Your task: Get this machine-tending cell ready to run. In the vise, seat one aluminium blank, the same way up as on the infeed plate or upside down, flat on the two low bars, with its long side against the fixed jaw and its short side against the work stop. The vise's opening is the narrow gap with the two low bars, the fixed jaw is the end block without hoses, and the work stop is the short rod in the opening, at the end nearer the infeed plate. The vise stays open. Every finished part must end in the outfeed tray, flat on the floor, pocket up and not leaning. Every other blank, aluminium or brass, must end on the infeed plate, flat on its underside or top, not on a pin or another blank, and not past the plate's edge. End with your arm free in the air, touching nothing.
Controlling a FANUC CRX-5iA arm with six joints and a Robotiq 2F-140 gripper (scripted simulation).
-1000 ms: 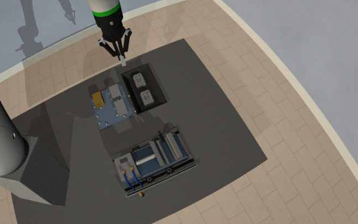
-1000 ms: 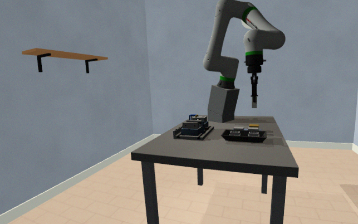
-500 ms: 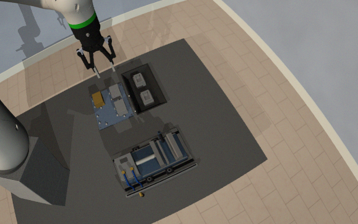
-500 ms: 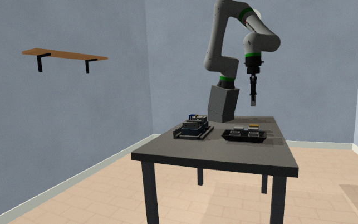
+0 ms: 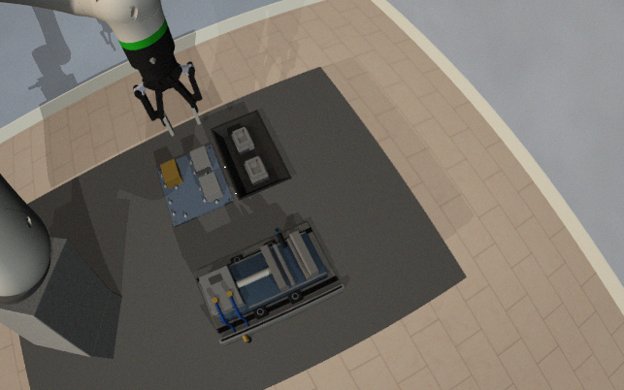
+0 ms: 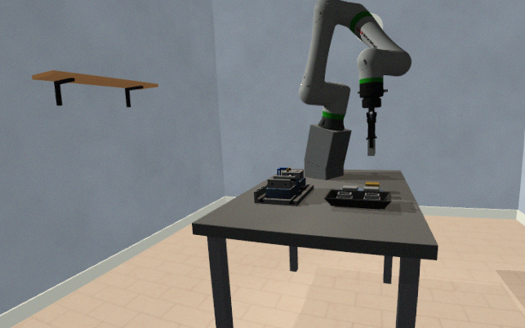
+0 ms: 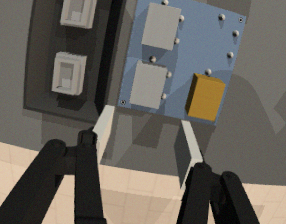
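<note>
Now: the brass blank 90 mm behind my hand, 20 mm to the left of it and 190 mm below it. Round my hand: white rod 50 mm behind, 360 mm to the right, 140 mm below; vise 30 mm behind, 370 mm to the right, 170 mm below.
</note>
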